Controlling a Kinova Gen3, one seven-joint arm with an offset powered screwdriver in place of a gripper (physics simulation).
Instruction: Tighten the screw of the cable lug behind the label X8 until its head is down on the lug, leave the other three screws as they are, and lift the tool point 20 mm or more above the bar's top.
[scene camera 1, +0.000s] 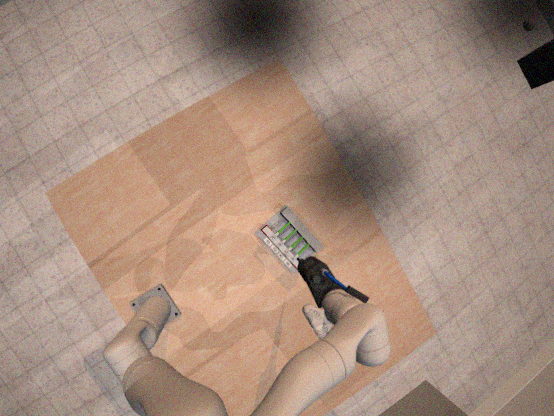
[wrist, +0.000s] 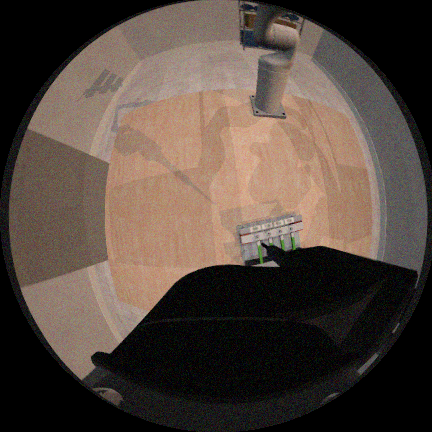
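Where they show: hand, its tool point: (scene camera 1: 297, 258) (wrist: 261, 243); arm's base, origin of its link: (scene camera 1: 156, 309) (wrist: 266, 104).
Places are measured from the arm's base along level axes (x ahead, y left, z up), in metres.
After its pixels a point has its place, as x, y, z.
Observation:
The grey terminal block (scene camera 1: 309, 231) {0.559, -0.006, 0.037} (wrist: 249, 254) {0.530, -0.067, -0.009} lies on the wooden surface, with a light bar (scene camera 1: 284, 246) {0.464, -0.011, 0.030} (wrist: 274, 233) {0.461, -0.011, 0.030} carrying small dark screws. Several green cables (scene camera 1: 291, 234) {0.502, 0.014, 0.038} (wrist: 293, 242) {0.483, 0.043, 0.038} run from the bar. A row of white labels (scene camera 1: 274, 248) {0.433, -0.001, 0.031} (wrist: 278, 224) {0.437, -0.002, 0.031} lines its edge; their text is too small to read, so I cannot tell which is X8. My screwdriver tool (scene camera 1: 300, 260) (wrist: 263, 244) {0.477, -0.058, 0.093} has no fingers. Its tip appears at the bar's lower right end in the scene view and over the leftmost cable's bar end in the wrist view. Tip height and screw heights cannot be told.
The arm's base plate (scene camera 1: 175, 311) {0.051, -0.034, 0.000} (wrist: 260, 114) {0.058, -0.028, -0.004} is fixed to the wooden surface (scene camera 1: 195, 135) {0.378, 0.447, -0.012} (wrist: 155, 220) {0.445, -0.365, -0.012}, away from the block. A shelf rack stands behind the base in the wrist view. A black object (scene camera 1: 540, 65) is at the scene view's upper right. Dark blurred patches cover parts of that view.

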